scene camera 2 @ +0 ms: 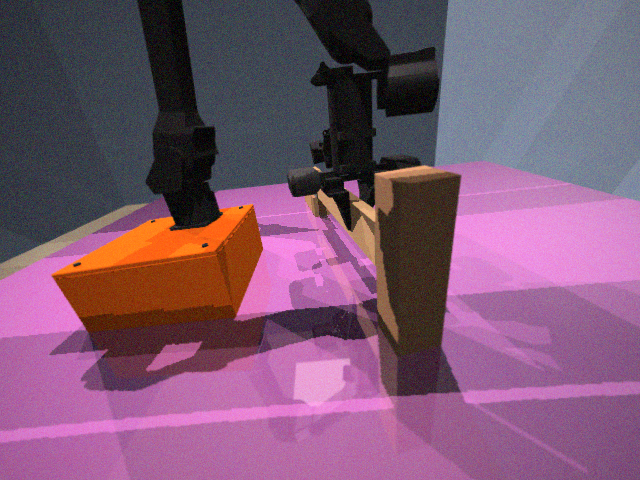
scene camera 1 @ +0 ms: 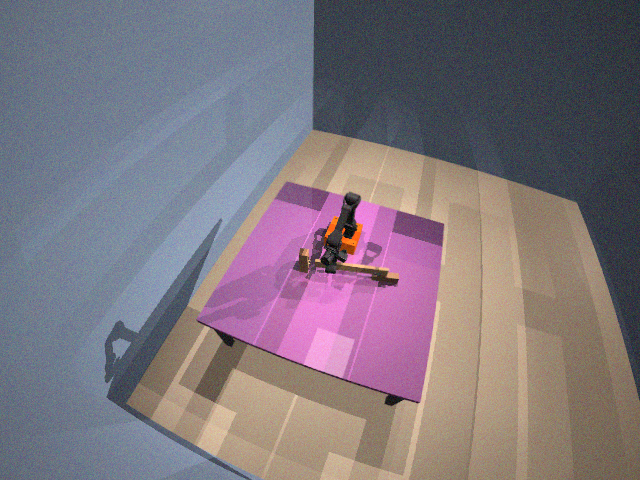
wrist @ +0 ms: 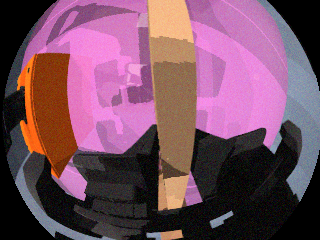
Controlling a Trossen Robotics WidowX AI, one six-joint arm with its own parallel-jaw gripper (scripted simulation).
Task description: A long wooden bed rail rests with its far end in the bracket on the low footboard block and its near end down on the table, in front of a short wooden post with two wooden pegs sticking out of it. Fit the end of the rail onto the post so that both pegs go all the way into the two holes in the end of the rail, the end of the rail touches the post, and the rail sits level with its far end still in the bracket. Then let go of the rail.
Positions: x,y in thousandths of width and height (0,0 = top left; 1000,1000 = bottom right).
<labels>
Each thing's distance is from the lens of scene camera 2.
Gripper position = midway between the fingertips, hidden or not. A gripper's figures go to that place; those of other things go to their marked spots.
my gripper (scene camera 2: 555,476): 42 cm
wooden bed rail (scene camera 2: 568,484): 36 cm
short wooden post (scene camera 2: 651,434): 22 cm
The marked spots on the short wooden post and the wooden bed rail are 15 cm apart.
</labels>
